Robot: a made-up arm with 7 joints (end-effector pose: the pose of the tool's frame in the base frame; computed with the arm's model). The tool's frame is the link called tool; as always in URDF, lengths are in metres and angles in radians. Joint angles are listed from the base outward.
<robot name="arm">
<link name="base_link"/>
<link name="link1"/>
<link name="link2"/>
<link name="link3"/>
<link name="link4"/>
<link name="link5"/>
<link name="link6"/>
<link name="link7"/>
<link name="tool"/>
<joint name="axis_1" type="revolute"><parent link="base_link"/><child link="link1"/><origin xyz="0.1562 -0.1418 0.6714" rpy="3.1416 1.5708 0.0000"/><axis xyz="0 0 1"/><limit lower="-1.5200" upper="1.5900"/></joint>
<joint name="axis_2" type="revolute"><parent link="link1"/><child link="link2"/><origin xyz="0.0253 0.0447 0.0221" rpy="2.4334 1.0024 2.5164"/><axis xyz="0 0 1"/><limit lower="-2.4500" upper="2.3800"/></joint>
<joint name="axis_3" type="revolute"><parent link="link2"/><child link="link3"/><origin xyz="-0.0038 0.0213 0.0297" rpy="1.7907 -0.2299 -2.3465"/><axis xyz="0 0 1"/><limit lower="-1.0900" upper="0.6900"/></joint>
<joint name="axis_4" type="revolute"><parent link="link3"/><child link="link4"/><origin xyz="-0.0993 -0.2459 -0.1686" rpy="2.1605 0.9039 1.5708"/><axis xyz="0 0 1"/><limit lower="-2.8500" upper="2.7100"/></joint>
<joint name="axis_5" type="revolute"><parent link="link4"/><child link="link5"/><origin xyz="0.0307 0.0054 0.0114" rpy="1.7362 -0.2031 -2.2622"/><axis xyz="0 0 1"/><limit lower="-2.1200" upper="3.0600"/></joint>
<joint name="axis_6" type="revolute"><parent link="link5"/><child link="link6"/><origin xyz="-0.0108 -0.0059 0.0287" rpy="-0.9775 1.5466 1.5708"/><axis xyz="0 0 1"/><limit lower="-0.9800" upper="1.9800"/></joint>
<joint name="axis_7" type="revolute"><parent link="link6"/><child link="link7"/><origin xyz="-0.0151 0.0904 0.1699" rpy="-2.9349 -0.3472 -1.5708"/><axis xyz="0 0 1"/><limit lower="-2.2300" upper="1.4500"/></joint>
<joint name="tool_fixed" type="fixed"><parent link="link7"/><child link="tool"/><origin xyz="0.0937 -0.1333 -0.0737" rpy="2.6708 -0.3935 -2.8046"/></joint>
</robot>
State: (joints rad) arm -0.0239 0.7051 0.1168 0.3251 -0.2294 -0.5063 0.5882
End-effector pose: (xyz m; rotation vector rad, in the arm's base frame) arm 0.3346 -0.0134 0.6992 2.7798 -1.1394 0.3089
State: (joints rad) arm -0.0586 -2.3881 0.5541 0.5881 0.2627 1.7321 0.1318
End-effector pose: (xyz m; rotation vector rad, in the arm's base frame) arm 0.1892 -0.2302 0.6208 1.3448 -0.9094 1.5902
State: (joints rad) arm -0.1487 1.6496 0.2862 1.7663 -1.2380 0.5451 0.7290
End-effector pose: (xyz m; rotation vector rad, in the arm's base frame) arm 0.4033 -0.4120 0.9767 -0.0833 0.5501 1.4811
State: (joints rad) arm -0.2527 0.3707 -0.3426 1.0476 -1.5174 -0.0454 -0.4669
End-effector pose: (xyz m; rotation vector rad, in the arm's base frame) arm 0.3564 -0.0685 1.0067 -0.9699 0.3467 2.4953
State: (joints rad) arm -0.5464 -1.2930 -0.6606 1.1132 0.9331 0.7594 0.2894
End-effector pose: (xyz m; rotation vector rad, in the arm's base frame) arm 0.2710 -0.2504 0.6099 1.4916 0.4160 0.5333
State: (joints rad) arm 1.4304 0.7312 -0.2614 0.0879 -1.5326 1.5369 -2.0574
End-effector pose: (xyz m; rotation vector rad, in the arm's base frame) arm 0.0119 0.1668 0.6333 -1.2061 -1.3503 -1.4907
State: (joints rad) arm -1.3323 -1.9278 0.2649 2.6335 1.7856 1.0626 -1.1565
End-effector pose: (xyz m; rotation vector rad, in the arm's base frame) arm 0.1600 -0.1153 1.0198 0.3781 -1.1445 2.6024
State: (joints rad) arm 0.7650 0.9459 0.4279 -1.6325 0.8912 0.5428 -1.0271
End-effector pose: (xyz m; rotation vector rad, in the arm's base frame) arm 0.0505 -0.1606 1.1383 0.6483 1.2262 -1.3149
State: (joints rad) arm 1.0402 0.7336 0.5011 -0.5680 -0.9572 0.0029 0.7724
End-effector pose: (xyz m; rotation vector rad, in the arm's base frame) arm 0.4730 0.0278 0.5603 1.8522 -0.2688 1.3186
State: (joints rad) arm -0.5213 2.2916 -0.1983 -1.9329 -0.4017 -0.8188 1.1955
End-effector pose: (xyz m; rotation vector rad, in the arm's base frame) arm -0.1448 -0.6131 0.4986 0.6795 -1.1447 0.3317
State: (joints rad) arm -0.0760 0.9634 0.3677 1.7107 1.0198 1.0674 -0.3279
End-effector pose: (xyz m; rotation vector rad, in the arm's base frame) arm -0.0930 -0.2819 0.8248 -0.0049 -0.8468 -0.8951
